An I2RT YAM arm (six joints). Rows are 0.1 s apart.
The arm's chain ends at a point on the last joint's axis. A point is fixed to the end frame.
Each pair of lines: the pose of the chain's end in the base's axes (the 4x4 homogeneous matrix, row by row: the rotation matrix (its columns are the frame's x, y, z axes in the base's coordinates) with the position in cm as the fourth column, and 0 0 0 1 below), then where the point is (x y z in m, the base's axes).
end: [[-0.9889 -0.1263 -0.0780 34.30], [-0.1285 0.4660 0.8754 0.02], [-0.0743 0.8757 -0.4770 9.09], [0 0 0 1]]
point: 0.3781 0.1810 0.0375
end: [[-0.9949 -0.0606 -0.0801 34.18], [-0.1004 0.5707 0.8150 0.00], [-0.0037 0.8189 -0.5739 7.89], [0 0 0 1]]
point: 0.3790 0.1718 0.0022
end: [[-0.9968 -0.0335 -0.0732 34.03], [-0.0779 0.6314 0.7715 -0.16], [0.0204 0.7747 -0.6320 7.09], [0 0 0 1]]
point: 0.3798 0.1631 -0.0190
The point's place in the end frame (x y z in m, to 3 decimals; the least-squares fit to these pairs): -0.054 0.033 0.181
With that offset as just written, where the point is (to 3 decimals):
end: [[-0.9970 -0.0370 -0.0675 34.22], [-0.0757 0.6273 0.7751 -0.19], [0.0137 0.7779 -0.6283 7.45], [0 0 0 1]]
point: 0.383 0.163 -0.014
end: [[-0.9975 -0.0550 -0.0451 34.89], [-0.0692 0.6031 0.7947 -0.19], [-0.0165 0.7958 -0.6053 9.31], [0 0 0 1]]
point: 0.393 0.166 0.011
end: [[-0.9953 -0.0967 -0.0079 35.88], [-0.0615 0.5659 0.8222 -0.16], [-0.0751 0.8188 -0.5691 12.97], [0 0 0 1]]
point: 0.408 0.169 0.058
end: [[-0.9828 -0.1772 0.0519 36.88], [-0.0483 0.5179 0.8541 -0.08], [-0.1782 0.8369 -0.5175 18.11], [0 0 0 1]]
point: 0.425 0.173 0.125
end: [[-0.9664 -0.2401 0.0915 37.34], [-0.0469 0.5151 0.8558 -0.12], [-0.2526 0.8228 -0.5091 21.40], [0 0 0 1]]
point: 0.434 0.173 0.163
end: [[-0.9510 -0.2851 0.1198 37.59], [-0.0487 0.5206 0.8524 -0.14], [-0.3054 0.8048 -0.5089 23.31], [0 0 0 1]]
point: 0.440 0.173 0.184
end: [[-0.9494 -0.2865 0.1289 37.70], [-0.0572 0.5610 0.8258 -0.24], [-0.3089 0.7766 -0.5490 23.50], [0 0 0 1]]
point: 0.442 0.169 0.178
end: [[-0.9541 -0.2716 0.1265 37.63], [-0.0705 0.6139 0.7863 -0.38], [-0.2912 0.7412 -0.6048 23.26], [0 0 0 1]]
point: 0.442 0.163 0.163
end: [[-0.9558 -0.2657 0.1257 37.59], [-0.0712 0.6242 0.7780 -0.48], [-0.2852 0.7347 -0.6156 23.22], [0 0 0 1]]
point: 0.441 0.160 0.160
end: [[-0.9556 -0.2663 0.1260 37.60], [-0.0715 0.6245 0.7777 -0.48], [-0.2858 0.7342 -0.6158 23.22], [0 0 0 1]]
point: 0.442 0.160 0.160
